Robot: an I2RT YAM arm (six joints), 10 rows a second.
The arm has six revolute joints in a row. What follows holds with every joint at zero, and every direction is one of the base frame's. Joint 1 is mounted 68 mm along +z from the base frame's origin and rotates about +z. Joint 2 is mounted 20 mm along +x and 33.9 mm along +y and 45.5 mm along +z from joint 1 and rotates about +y. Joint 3 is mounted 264 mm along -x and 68.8 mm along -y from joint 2 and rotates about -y. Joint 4 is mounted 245 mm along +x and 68.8 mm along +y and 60 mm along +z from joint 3 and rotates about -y. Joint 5 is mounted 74 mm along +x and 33.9 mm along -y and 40.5 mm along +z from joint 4 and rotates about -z. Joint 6 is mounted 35.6 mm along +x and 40.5 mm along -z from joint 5 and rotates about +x. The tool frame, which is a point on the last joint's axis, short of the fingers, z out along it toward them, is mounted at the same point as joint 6; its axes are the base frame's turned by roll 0, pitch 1.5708 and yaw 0 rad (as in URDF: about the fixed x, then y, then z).
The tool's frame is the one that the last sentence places.
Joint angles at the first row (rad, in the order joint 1, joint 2, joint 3, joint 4, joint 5, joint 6):
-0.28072, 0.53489, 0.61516, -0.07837, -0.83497, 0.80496
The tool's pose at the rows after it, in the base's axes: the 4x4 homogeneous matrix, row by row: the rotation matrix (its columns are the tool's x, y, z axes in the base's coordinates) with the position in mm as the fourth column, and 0 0 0 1 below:
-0.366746 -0.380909 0.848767 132.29; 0.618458 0.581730 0.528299 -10.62; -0.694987 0.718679 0.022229 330.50; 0 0 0 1
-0.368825 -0.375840 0.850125 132.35; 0.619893 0.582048 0.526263 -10.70; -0.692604 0.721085 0.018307 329.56; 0 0 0 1
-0.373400 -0.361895 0.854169 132.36; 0.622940 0.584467 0.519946 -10.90; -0.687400 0.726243 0.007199 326.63; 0 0 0 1
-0.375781 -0.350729 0.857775 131.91; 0.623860 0.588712 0.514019 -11.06; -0.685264 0.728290 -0.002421 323.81; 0 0 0 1
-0.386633 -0.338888 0.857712 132.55; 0.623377 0.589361 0.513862 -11.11; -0.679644 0.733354 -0.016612 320.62; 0 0 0 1
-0.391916 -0.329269 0.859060 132.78; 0.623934 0.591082 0.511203 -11.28; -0.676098 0.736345 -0.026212 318.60; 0 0 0 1
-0.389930 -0.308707 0.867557 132.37; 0.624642 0.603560 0.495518 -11.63; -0.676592 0.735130 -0.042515 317.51; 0 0 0 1
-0.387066 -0.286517 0.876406 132.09; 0.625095 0.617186 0.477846 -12.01; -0.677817 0.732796 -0.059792 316.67; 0 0 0 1
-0.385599 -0.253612 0.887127 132.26; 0.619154 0.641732 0.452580 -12.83; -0.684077 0.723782 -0.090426 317.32; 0 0 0 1
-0.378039 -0.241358 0.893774 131.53; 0.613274 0.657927 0.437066 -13.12; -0.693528 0.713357 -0.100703 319.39; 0 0 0 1
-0.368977 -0.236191 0.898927 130.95; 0.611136 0.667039 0.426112 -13.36; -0.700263 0.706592 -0.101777 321.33; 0 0 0 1
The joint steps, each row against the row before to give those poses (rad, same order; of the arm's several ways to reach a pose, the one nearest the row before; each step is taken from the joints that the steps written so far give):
0.00004, -0.00044, -0.00116, 0.03203, -0.00219, 0.02187
-0.00004, -0.00057, -0.00154, -0.00496, 0.00232, -0.00107
-0.00013, -0.00282, -0.00559, -0.01387, 0.00722, -0.00505
-0.00105, -0.00501, -0.00620, -0.01300, 0.00586, -0.00748
0.00128, 0.00137, -0.00470, -0.01473, 0.00153, -0.00765
-0.00021, 0.00011, -0.00268, -0.01117, 0.00298, -0.00550
0.00003, -0.00139, 0.00478, -0.02885, 0.01844, -0.01696
0.00071, -0.00018, 0.00614, -0.02932, 0.02131, -0.01776
0.00017, 0.00783, 0.01985, -0.05168, 0.02966, -0.03609
-0.00014, 0.00128, 0.01397, -0.02464, 0.01754, -0.02054
-0.00065, -0.00026, 0.00835, -0.00866, 0.01151, -0.00846

